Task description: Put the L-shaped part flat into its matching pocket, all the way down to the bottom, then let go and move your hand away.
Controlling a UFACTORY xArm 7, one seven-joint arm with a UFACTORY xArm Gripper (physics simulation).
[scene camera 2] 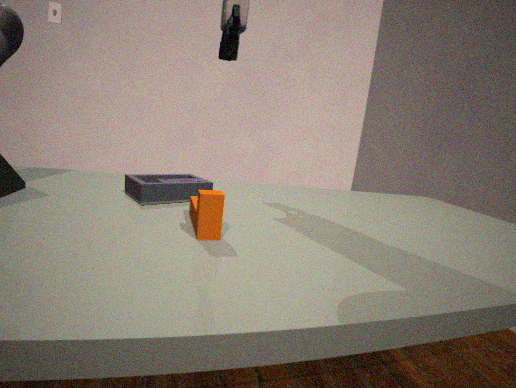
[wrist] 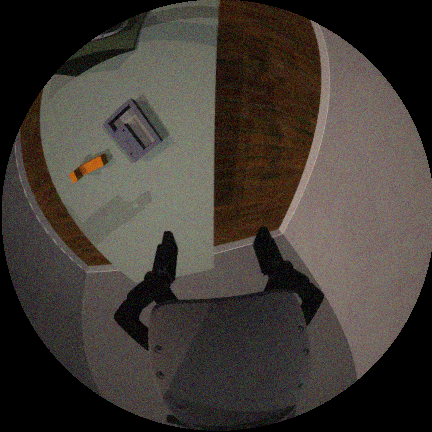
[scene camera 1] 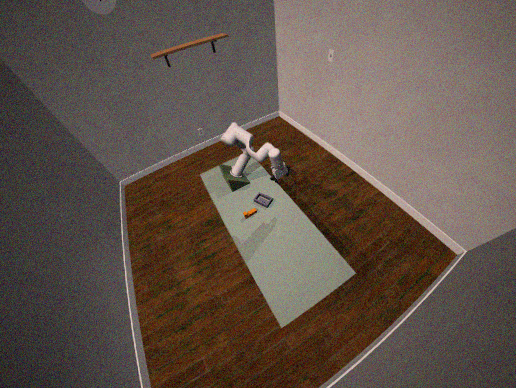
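Seen in the pictures: gripper, between the fingertips: [scene camera 2: 226, 59] [wrist: 216, 237] [scene camera 1: 282, 179]; arm's base, origin of its link: [scene camera 1: 235, 174].
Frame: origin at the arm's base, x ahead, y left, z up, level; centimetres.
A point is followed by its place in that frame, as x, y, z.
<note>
The orange L-shaped part [scene camera 1: 250, 213] {42.7, -10.6, -5.4} [scene camera 2: 210, 215] {41.7, -15.9, -4.9} [wrist: 90, 167] {42.2, -9.4, -5.2} stands on edge on the pale table, with one end rising higher than the rest. The grey-purple tray [scene camera 1: 257, 200] {35.5, 1.1, -4.9} [scene camera 2: 175, 193] {38.1, 1.3, -6.4} [wrist: 120, 142] {39.1, 2.5, -4.6} with the recessed pocket lies flat on the table beside the part, a small gap between them. The pocket shows from above in the wrist view; its floor is partly in shadow. My gripper [scene camera 1: 280, 177] {48.1, 18.6, 21.5} [scene camera 2: 228, 59] {48.1, 18.6, 21.5} [wrist: 216, 237] {48.1, 18.6, 21.5} is open and empty. It hangs high above the table, off to the side of both the tray and the part.
The pale table [scene camera 1: 300, 265] {98.6, -4.3, -8.2} [scene camera 2: 100, 280] {30.9, -25.3, -8.2} [wrist: 185, 165] {50.5, 17.7, -8.2} carries the part and the tray. The robot's dark base plate [scene camera 1: 235, 182] {10.8, -5.9, 1.8} [wrist: 100, 55] is at the table's far end. Brown wooden floor [scene camera 1: 190, 280] [wrist: 265, 125] surrounds the table, with walls beyond it.
</note>
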